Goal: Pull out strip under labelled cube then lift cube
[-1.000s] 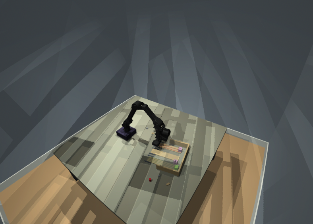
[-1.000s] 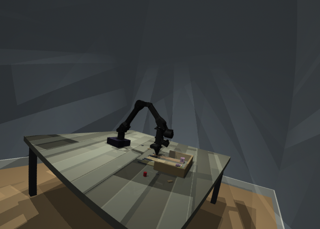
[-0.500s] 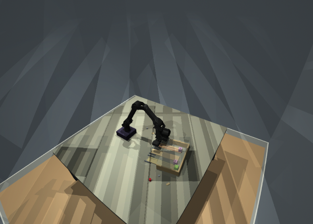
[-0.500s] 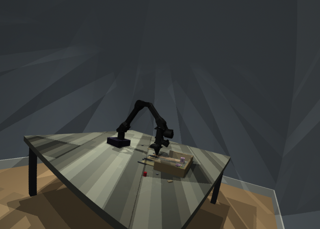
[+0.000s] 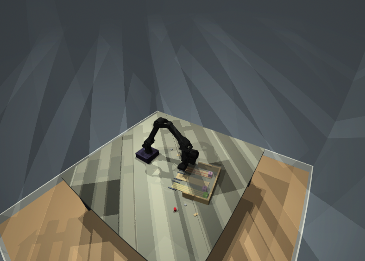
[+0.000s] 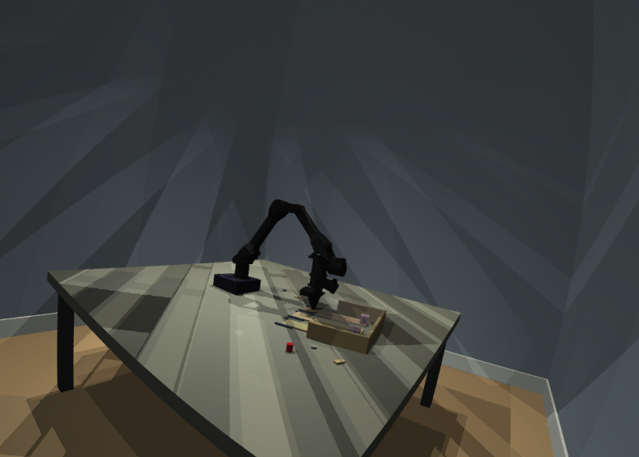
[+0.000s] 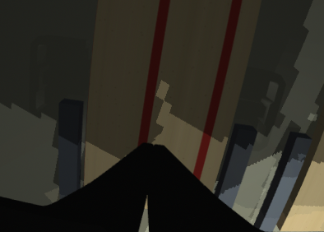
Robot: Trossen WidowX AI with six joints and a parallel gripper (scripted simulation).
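Right now my gripper tip is 9 cm short of the red-lined strip and 4 cm to the right of it. Also, from my gripper tip: grey piece 24 cm to the right, 24 cm ahead.
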